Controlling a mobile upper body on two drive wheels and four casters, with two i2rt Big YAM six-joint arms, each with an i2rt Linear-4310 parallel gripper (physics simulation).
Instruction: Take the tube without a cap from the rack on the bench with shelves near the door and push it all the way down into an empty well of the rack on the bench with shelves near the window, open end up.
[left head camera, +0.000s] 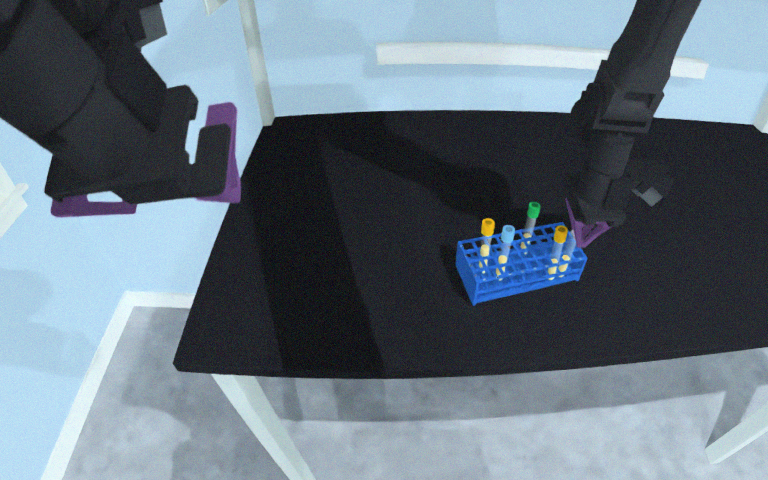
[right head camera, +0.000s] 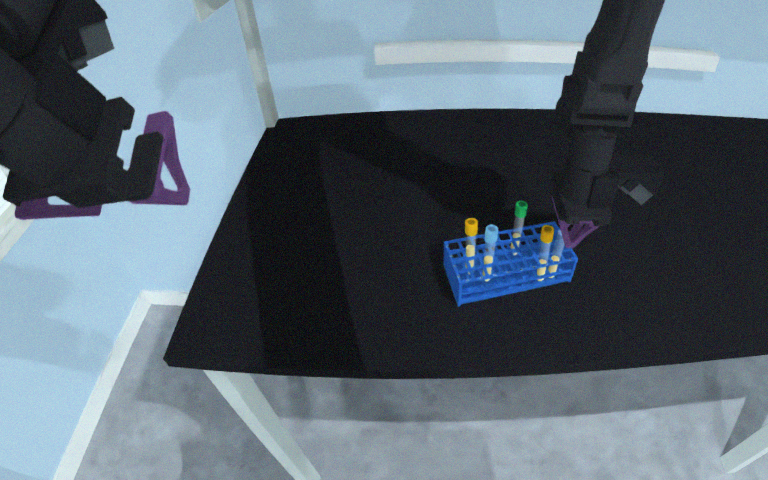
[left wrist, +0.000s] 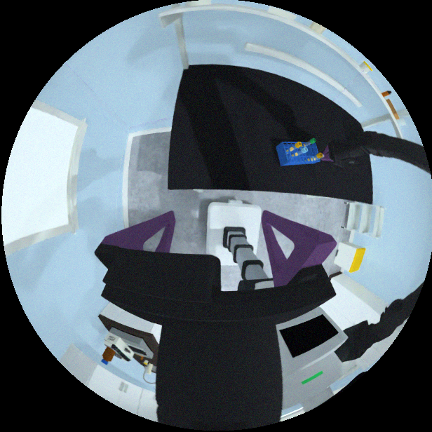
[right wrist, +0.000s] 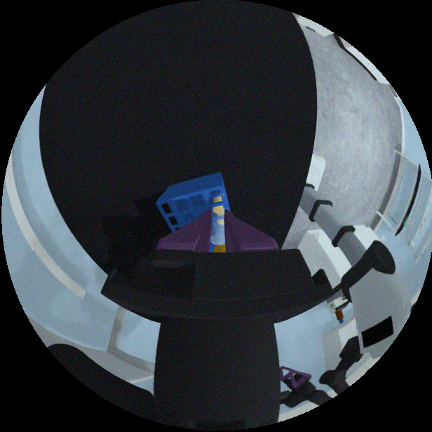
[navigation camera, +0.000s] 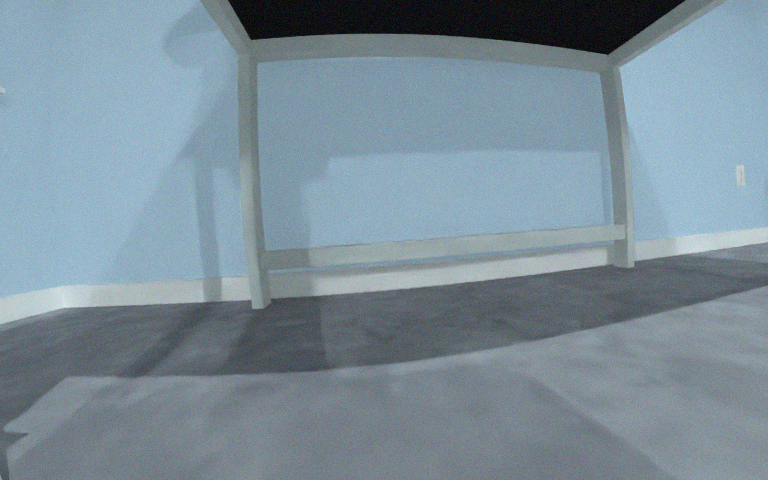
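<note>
The blue rack (left head camera: 526, 290) (right head camera: 512, 292) (right wrist: 195, 184) stands on the black bench (left head camera: 419, 333) (right head camera: 407, 333). My right gripper (left head camera: 577, 242) (right head camera: 566, 242) (right wrist: 217, 213) is shut on the tube without a cap (left head camera: 569, 244) (right head camera: 557, 243), a clear tube with yellowish contents. It stands upright, open end up, its lower part inside a well at the rack's right end. Whether it touches the bottom I cannot tell. The fingers are at the rack's top edge and partly hide the tube. My left gripper (left head camera: 188, 207) (right head camera: 144, 208) (left wrist: 218, 215) is open and empty, high off the bench's left side.
In the same rack stand an orange-capped tube (left head camera: 487, 227), a light-blue-capped tube (left head camera: 507, 233), a green-capped tube (left head camera: 533, 210) and, beside the capless tube, another orange-capped tube (left head camera: 560, 234). A pale post (left head camera: 257, 67) rises at the bench's back left corner.
</note>
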